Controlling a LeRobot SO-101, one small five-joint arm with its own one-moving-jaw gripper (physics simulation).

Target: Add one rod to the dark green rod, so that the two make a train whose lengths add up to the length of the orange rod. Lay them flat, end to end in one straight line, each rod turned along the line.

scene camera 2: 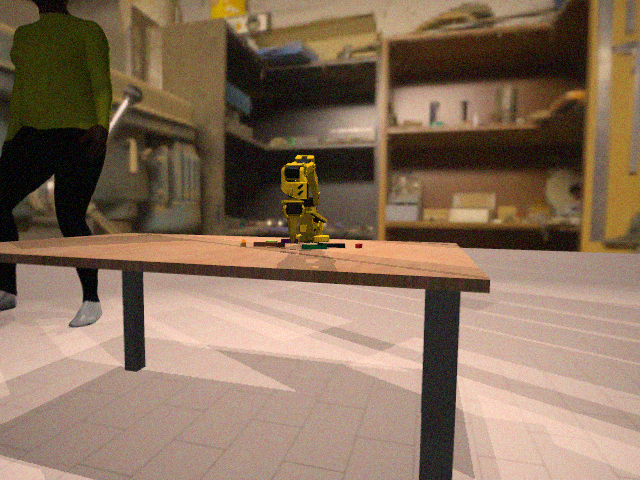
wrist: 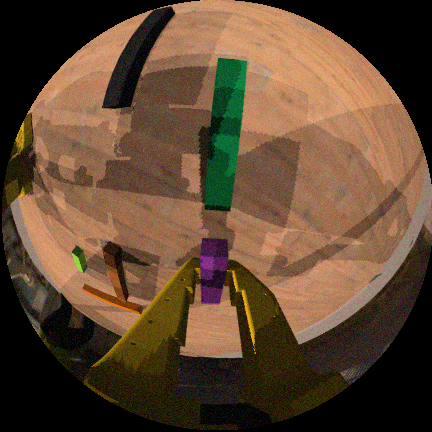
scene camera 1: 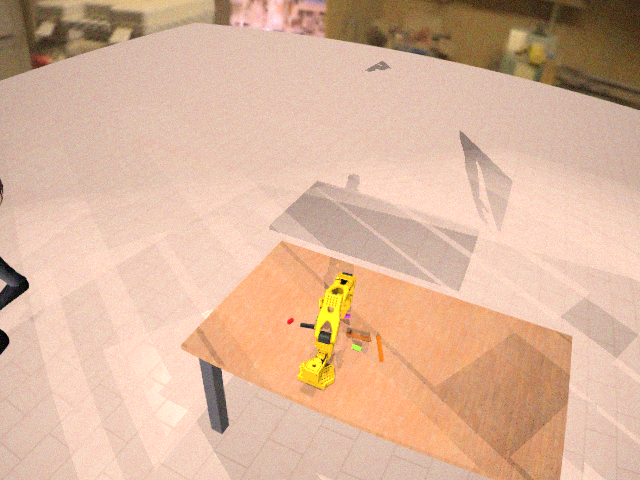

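Pixels of known places: hand, its tool point: (scene camera 2: pixel 292 240) (wrist: pixel 201 267) (scene camera 1: pixel 342 316); arm's base, origin of its link: (scene camera 2: pixel 309 241) (scene camera 1: pixel 319 370).
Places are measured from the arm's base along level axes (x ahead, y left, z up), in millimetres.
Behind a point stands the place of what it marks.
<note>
The dark green rod (wrist: pixel 227 135) @(x 210, y 76, z 10 mm) (scene camera 2: pixel 314 246) @(x 214, y 78, z 7 mm) lies flat on the table. My gripper (wrist: pixel 214 272) @(x 226, y 26, z 20 mm) is shut on the purple rod (wrist: pixel 214 270) @(x 229, y 33, z 25 mm) (scene camera 1: pixel 347 316) @(x 233, y 12, z 22 mm) (scene camera 2: pixel 285 240) @(x 242, y 15, z 21 mm), one jaw on each side of it. In the wrist view the purple rod points nearly along the dark green rod's line, with a gap between their near ends; its height above the table is hard to tell. The orange rod (wrist: pixel 112 299) @(x 173, y -121, z 6 mm) (scene camera 1: pixel 379 347) @(x 164, y -129, z 10 mm) (scene camera 2: pixel 243 242) @(x 210, y -109, z 10 mm) lies apart from them. In scene camera 1 the arm hides most of the dark green rod.
A black rod (wrist: pixel 137 60) (scene camera 1: pixel 307 325) @(x 145, y 113, z 9 mm) (scene camera 2: pixel 336 245) @(x 152, y 118, z 5 mm) lies beside the green one. A brown rod (wrist: pixel 116 272) @(x 183, y -31, z 10 mm) (scene camera 1: pixel 358 335) @(x 181, y -50, z 10 mm) and a light green rod (wrist: pixel 79 259) @(x 138, y -55, z 9 mm) (scene camera 1: pixel 356 347) @(x 131, y -64, z 10 mm) lie near the orange rod. A red piece (scene camera 1: pixel 290 320) @(x 137, y 171, z 10 mm) (scene camera 2: pixel 358 245) @(x 148, y 173, z 7 mm) lies beyond the black rod on the table (scene camera 1: pixel 248 330) @(x 38, y 271, z 0 mm).
</note>
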